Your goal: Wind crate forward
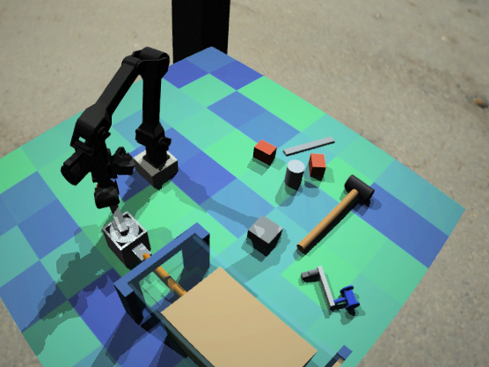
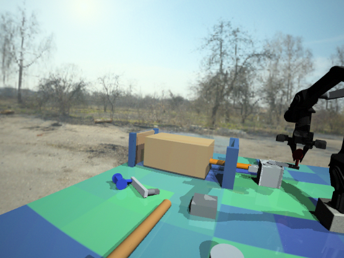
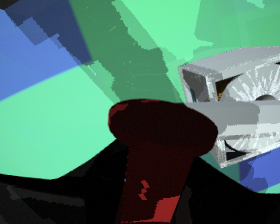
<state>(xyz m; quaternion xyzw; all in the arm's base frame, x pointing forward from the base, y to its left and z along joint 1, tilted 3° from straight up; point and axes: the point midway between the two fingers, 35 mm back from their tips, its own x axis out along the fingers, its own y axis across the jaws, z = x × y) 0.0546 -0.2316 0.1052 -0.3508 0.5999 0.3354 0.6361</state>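
Now: gripper tip 40 mm short of the red-knobbed crank, 10 mm to the left of it and 10 mm above it. From my gripper tip the other things lie so: grey winch 80 mm ahead, 40 mm to the right, 80 mm below; then red knob 20 mm above; then blue frame 250 mm ahead, 50 mm to the right, 10 mm below.
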